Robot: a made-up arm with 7 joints. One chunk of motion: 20 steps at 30 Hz.
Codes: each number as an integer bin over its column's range. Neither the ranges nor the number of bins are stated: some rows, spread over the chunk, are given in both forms.
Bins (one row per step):
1: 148 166 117 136 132 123
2: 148 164 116 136 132 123
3: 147 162 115 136 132 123
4: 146 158 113 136 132 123
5: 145 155 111 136 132 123
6: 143 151 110 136 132 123
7: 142 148 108 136 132 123
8: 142 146 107 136 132 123
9: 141 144 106 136 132 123
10: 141 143 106 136 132 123
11: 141 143 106 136 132 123
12: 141 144 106 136 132 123
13: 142 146 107 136 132 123
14: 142 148 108 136 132 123
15: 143 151 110 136 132 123
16: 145 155 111 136 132 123
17: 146 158 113 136 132 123
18: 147 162 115 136 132 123
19: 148 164 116 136 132 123
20: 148 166 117 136 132 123
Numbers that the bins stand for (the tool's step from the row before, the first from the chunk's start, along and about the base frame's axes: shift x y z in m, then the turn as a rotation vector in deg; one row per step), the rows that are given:
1: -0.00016 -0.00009 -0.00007 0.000 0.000 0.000
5: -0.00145 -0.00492 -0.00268 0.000 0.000 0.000
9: -0.00318 -0.00975 -0.00486 0.000 0.000 0.000
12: -0.00318 -0.00975 -0.00486 0.000 0.000 0.000
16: -0.00145 -0.00492 -0.00268 0.000 0.000 0.000
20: -0.00016 -0.00009 -0.00007 0.000 0.000 0.000
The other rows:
2: -0.00016 -0.00097 -0.00051 0.000 0.000 0.000
3: -0.00059 -0.00185 -0.00094 0.000 0.000 0.000
4: -0.00102 -0.00360 -0.00181 0.000 0.000 0.000
6: -0.00231 -0.00668 -0.00312 0.000 0.000 0.000
7: -0.00275 -0.00800 -0.00399 0.000 0.000 0.000
8: -0.00275 -0.00887 -0.00442 0.000 0.000 0.000
10: -0.00318 -0.01019 -0.00486 0.000 0.000 0.000
11: -0.00318 -0.01019 -0.00486 0.000 0.000 0.000
13: -0.00275 -0.00887 -0.00442 0.000 0.000 0.000
14: -0.00275 -0.00800 -0.00399 0.000 0.000 0.000
15: -0.00231 -0.00668 -0.00312 0.000 0.000 0.000
17: -0.00102 -0.00360 -0.00181 0.000 0.000 0.000
18: -0.00059 -0.00185 -0.00094 0.000 0.000 0.000
19: -0.00016 -0.00097 -0.00051 0.000 0.000 0.000

